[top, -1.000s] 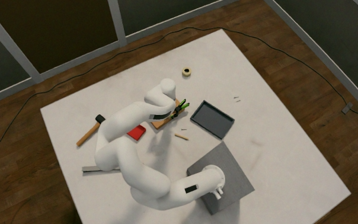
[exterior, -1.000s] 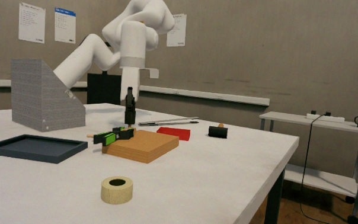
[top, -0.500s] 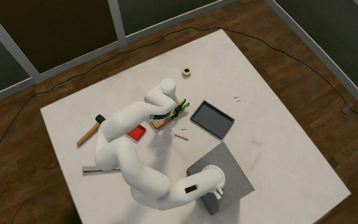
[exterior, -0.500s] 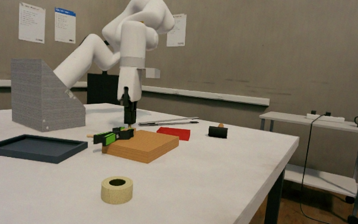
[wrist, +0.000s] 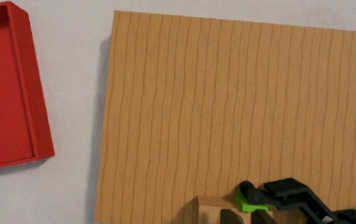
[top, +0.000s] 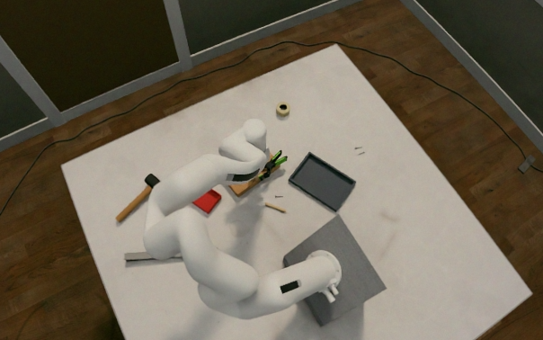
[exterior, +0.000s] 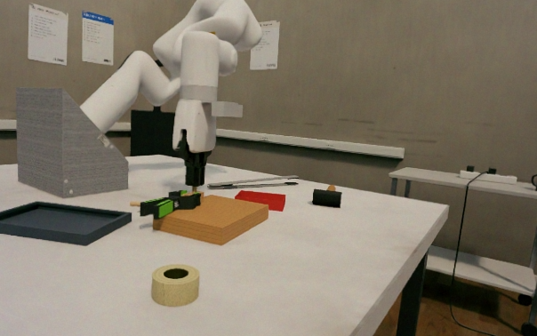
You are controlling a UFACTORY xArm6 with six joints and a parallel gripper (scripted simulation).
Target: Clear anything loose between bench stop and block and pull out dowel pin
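Right now the dowel pin is 2 cm below my hand. The rest, counted from my hand: loose dowel (13 cm behind, 1 cm to the right, 9 cm below); then small wooden block (5 cm below); then red tray (4 cm ahead, 20 cm to the left, 8 cm below).
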